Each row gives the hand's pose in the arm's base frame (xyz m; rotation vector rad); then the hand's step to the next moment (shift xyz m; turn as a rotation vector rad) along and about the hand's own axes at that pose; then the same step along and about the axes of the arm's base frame.
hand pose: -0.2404 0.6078 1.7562 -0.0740 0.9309 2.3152
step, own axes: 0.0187 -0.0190 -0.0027 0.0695 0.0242 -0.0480
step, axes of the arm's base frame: -0.0044 0.0188 -0.0186 -0.0778 -0.0066 -0.0403
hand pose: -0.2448 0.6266 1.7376 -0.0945 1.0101 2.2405
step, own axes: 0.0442 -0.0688 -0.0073 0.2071 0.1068 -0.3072
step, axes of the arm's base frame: 0.0058 0.0519 -0.0633 -0.2850 -0.1494 -0.2125
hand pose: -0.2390 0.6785 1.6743 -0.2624 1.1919 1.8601
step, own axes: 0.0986 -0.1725 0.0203 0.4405 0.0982 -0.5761
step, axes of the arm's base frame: 0.0796 0.0972 -0.1552 -0.4869 -0.2358 -0.4929
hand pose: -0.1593 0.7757 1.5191 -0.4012 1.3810 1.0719
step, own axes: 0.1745 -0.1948 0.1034 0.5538 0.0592 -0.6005
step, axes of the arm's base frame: 0.1874 0.0477 -0.2042 -0.4884 -0.2323 -0.6151
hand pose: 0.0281 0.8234 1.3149 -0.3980 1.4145 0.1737
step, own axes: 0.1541 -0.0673 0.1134 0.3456 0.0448 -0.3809
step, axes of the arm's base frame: 0.1525 -0.0381 -0.1282 -0.3132 -0.1400 -0.3858
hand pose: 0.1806 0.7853 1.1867 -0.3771 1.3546 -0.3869
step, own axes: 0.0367 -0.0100 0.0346 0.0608 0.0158 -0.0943
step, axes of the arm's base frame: 0.0398 -0.0250 -0.0208 -0.0816 -0.0187 -0.0764
